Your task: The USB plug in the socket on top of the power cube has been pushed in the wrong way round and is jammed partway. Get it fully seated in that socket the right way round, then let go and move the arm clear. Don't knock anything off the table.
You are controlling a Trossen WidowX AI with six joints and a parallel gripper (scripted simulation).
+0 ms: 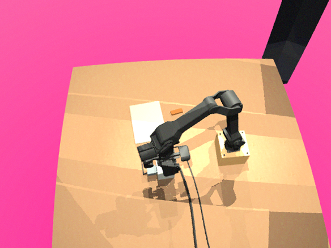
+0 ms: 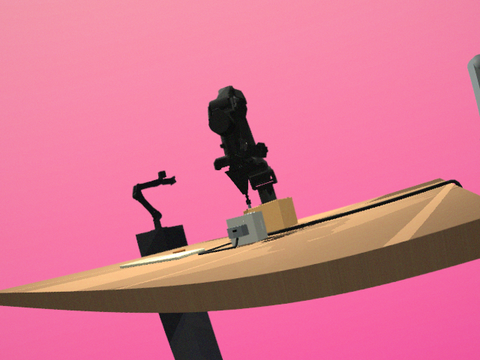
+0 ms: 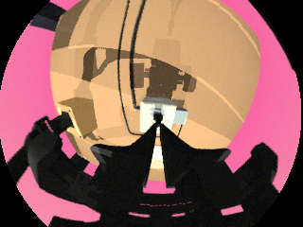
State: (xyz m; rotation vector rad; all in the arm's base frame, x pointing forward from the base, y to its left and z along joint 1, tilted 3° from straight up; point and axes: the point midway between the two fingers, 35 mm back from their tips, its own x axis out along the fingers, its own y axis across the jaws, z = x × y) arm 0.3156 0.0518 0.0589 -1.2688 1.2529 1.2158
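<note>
The usb plug lies 2 cm below my gripper tip. From my gripper tip the other things lie so: white sheet (30 cm to the right, 12 cm below, 4 cm ahead); then orange block (33 cm to the right, 12 cm below, 11 cm behind).
</note>
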